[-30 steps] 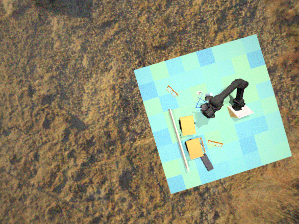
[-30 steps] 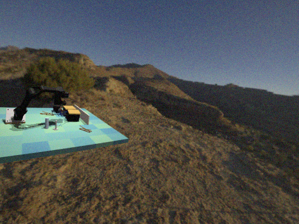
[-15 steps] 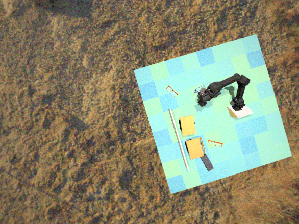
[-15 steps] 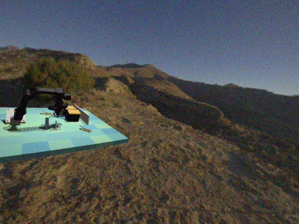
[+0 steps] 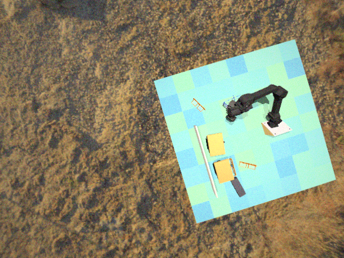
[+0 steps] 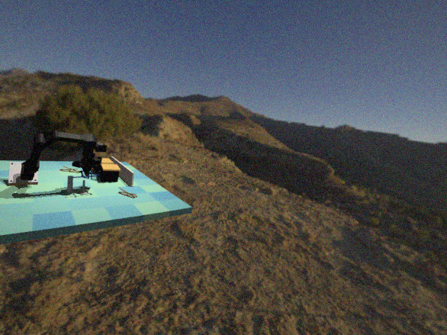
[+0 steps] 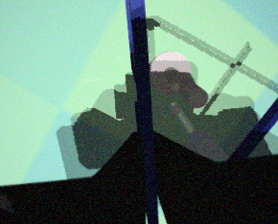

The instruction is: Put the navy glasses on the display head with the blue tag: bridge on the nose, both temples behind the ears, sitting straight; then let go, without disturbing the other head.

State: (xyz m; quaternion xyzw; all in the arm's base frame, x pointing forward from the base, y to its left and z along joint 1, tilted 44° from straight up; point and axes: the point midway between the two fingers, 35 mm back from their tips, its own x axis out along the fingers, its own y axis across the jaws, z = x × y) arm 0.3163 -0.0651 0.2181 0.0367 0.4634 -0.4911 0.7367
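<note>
Right now my gripper tip is 2 cm past the small pin, 3 cm to the left of it and 8 cm above it. Also, from my gripper tip: dark grey slab 7 cm ahead, 66 cm to the left, 9 cm below; long white wall 30 cm ahead, 35 cm to the left, 5 cm below.
</note>
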